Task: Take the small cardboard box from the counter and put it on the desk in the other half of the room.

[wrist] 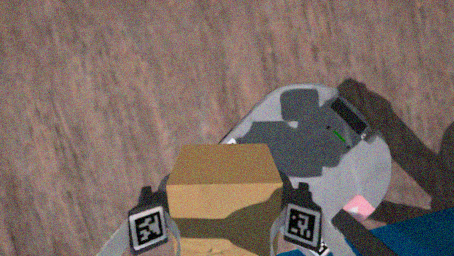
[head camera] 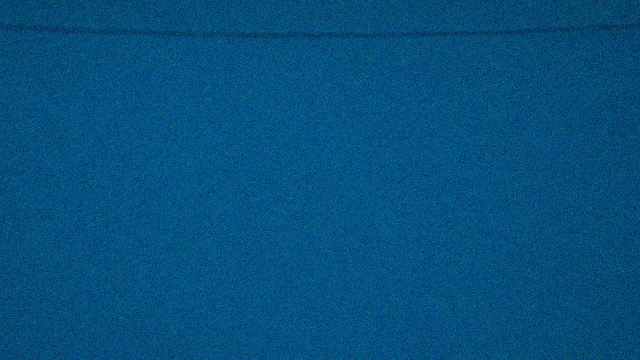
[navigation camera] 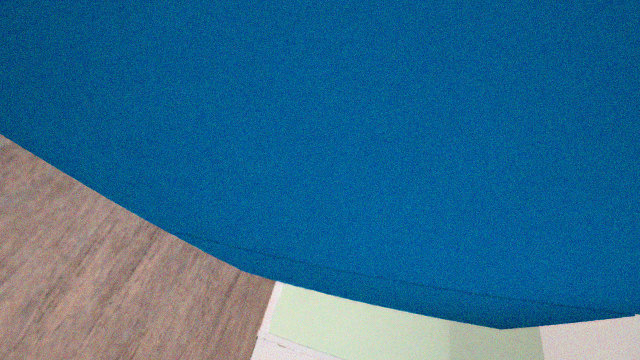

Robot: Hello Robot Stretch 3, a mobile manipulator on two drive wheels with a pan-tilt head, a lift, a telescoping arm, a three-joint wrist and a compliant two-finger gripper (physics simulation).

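Frame: origin at the robot's base, x ahead, y left, z up, level; centimetres.
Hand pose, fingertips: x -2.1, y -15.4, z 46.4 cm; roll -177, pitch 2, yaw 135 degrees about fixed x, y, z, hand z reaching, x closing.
Note:
After its pixels a point has its place.
The small cardboard box (wrist: 225,200) {z 52.2, x -3.2, y -16.1 cm} is between the two fingers at the bottom middle of the wrist view, above the robot's base. My gripper (wrist: 225,188) {z 46.4, x -2.1, y -15.4 cm} is shut on the box, with one finger at each side of it. The fingertips are partly hidden beside the box. The counter and the desk cannot be made out in these views.
A large blue surface (head camera: 320,190) {z 120.8, x 41.6, y 1.2 cm} (navigation camera: 350,150) {z 119.4, x 26.0, y 10.4 cm} fills the head view and most of the navigation view. Blue also shows at the lower right of the wrist view. The robot's grey base (wrist: 370,165) {z 16.0, x -19.2, y 9.1 cm} stands on the brown wood floor (wrist: 100,90) {z 0.0, x 14.3, y -52.0 cm} (navigation camera: 100,260) {z 0.0, x 51.7, y -34.1 cm}. A pale green wall (navigation camera: 360,315) {z 96.3, x 209.2, y -104.3 cm} shows low in the navigation view.

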